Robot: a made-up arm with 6 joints. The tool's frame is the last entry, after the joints.
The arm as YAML. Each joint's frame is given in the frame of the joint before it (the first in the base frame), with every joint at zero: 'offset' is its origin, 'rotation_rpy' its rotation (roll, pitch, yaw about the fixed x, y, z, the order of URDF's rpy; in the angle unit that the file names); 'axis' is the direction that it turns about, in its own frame. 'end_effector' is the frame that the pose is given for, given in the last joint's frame.
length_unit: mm
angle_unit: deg
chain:
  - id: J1
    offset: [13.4, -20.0, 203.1]
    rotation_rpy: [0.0, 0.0, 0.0]
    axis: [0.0, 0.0, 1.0]
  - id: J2
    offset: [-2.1, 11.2, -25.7]
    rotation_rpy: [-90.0, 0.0, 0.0]
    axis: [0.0, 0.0, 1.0]
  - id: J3
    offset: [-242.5, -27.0, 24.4]
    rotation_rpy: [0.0, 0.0, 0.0]
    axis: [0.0, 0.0, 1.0]
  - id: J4
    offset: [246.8, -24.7, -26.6]
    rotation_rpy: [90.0, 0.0, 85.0]
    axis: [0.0, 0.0, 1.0]
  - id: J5
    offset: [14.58, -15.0, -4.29]
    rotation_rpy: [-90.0, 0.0, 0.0]
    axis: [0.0, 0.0, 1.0]
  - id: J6
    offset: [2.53, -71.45, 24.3]
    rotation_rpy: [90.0, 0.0, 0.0]
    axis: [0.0, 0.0, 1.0]
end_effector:
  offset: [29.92, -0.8, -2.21]
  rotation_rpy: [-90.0, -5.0, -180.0]
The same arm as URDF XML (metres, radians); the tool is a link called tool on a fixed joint. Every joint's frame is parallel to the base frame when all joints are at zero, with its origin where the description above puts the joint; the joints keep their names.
<robot name="arm">
  <link name="base"/>
  <link name="link1"/>
  <link name="link2"/>
  <link name="link3"/>
  <link name="link4"/>
  <link name="link5"/>
  <link name="link6"/>
  <link name="tool"/>
  <joint name="J1" type="continuous">
    <parent link="base"/>
    <child link="link1"/>
    <origin xyz="0.0134 -0.0200 0.2031"/>
    <axis xyz="0 0 1"/>
  </joint>
  <joint name="J2" type="continuous">
    <parent link="link1"/>
    <child link="link2"/>
    <origin xyz="-0.0021 0.0112 -0.0257"/>
    <axis xyz="0 1 0"/>
  </joint>
  <joint name="J3" type="continuous">
    <parent link="link2"/>
    <child link="link3"/>
    <origin xyz="-0.2425 0.0244 0.0270"/>
    <axis xyz="0 1 0"/>
  </joint>
  <joint name="J4" type="continuous">
    <parent link="link3"/>
    <child link="link4"/>
    <origin xyz="0.2468 -0.0266 0.0247"/>
    <axis xyz="0.996191 0 0.087199"/>
  </joint>
  <joint name="J5" type="continuous">
    <parent link="link4"/>
    <child link="link5"/>
    <origin xyz="-0.0030 -0.0150 -0.0149"/>
    <axis xyz="0 1 0"/>
  </joint>
  <joint name="J6" type="continuous">
    <parent link="link5"/>
    <child link="link6"/>
    <origin xyz="0.0714 0.0243 0.0037"/>
    <axis xyz="0.996191 0 0.087199"/>
  </joint>
  <joint name="tool_joint" type="fixed">
    <parent link="link6"/>
    <child link="tool"/>
    <origin xyz="0.0004 -0.0008 -0.0300" rpy="1.5708 -1.5708 0.0000"/>
  </joint>
</robot>

